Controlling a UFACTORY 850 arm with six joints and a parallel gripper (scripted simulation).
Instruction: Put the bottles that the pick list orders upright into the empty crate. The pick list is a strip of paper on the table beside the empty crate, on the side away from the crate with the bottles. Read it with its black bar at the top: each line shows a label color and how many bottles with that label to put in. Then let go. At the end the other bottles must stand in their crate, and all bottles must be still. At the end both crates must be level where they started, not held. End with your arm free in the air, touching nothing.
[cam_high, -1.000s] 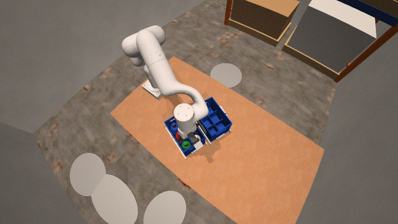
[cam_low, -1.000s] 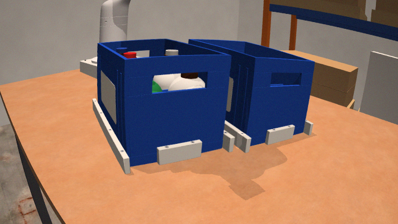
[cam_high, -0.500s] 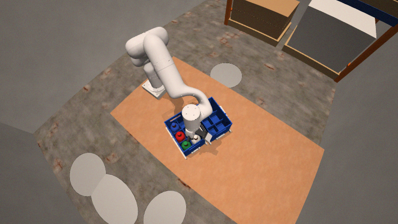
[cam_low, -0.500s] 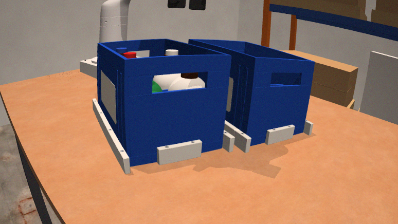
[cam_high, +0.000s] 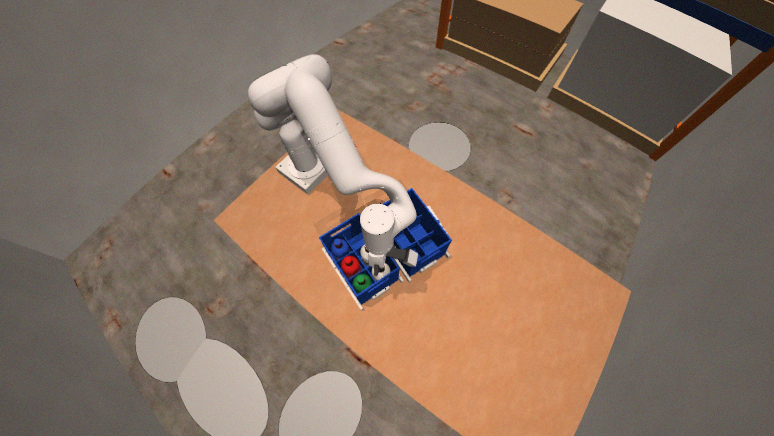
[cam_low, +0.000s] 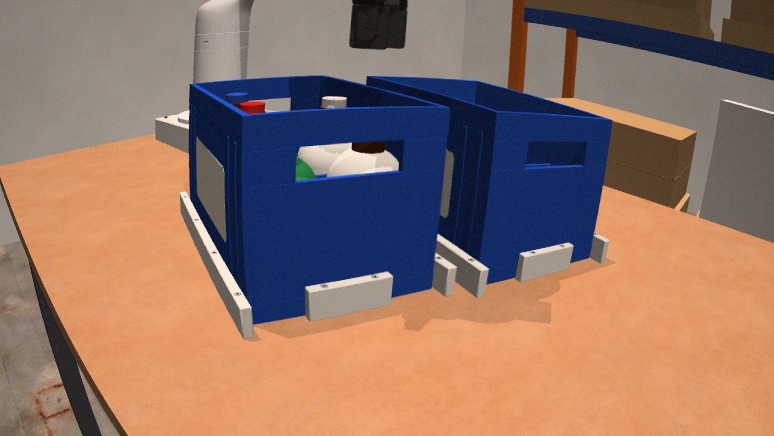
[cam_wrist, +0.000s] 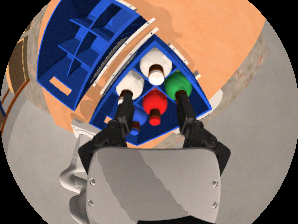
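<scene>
My gripper is now 15 cm above the green bottle, 8 cm to the left of it and 3 cm past it. Round my hand: white-label bottle (15 cm below, 9 cm behind, 3 cm to the left); blue-label bottle (19 cm behind, 15 cm below, 2 cm to the right); red bottle (15 cm below, 11 cm behind, 5 cm to the right).
</scene>
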